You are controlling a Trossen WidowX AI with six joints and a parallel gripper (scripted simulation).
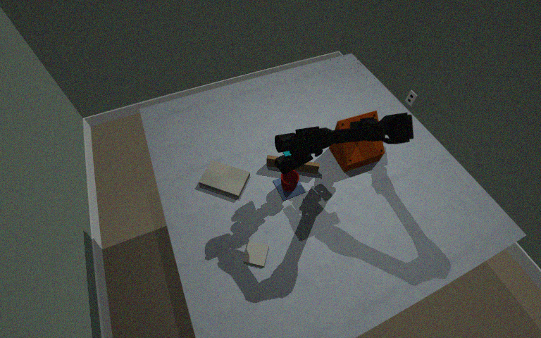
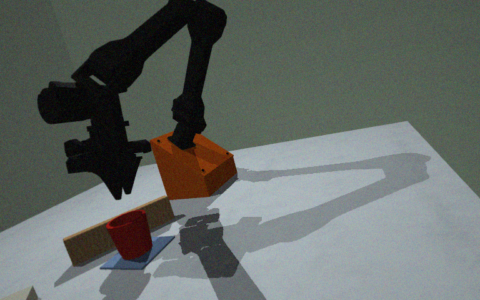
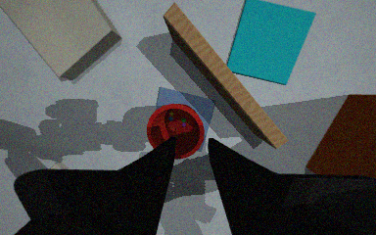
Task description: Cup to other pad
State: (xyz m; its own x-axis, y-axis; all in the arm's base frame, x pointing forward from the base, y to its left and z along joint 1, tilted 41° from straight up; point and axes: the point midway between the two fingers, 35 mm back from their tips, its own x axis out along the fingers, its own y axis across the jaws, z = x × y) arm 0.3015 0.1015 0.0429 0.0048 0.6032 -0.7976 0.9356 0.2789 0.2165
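Now: gripper tip 70 mm above the red cup, 20 mm short of it and 10 mm to the right of it. The rest, counted from my gripper tip: wooden bar (90 mm below, 70 mm to the right, 20 mm behind); cyan pad (160 mm to the right, 120 mm below, 60 mm behind).
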